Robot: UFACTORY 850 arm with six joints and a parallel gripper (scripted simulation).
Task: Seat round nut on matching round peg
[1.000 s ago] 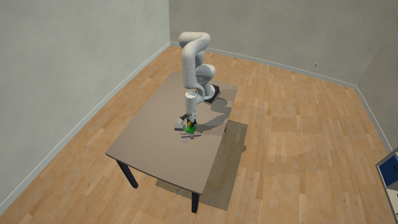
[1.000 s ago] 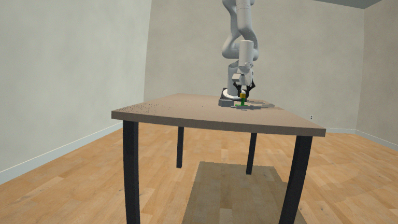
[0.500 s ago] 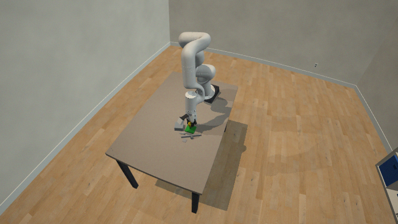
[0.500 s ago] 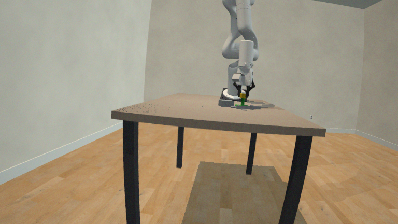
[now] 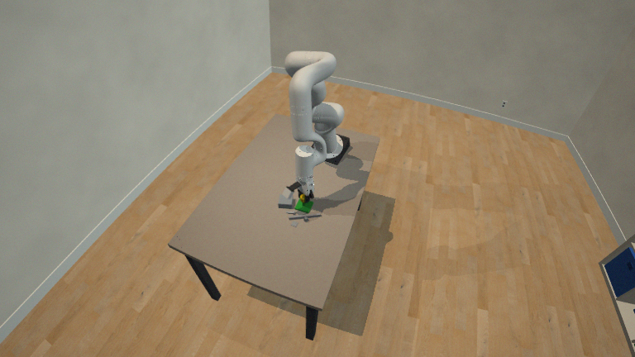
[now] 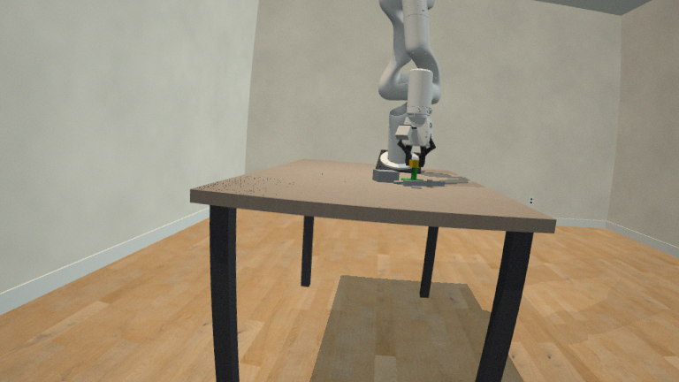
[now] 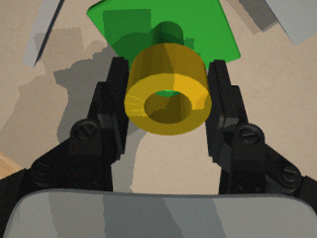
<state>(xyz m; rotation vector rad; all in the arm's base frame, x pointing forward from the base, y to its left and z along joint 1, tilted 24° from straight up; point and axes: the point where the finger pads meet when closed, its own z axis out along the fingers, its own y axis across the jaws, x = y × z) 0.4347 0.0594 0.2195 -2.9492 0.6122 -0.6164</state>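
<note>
My gripper is now 3 cm short of the grey block, 10 cm to the left of it and 6 cm above it.
</note>
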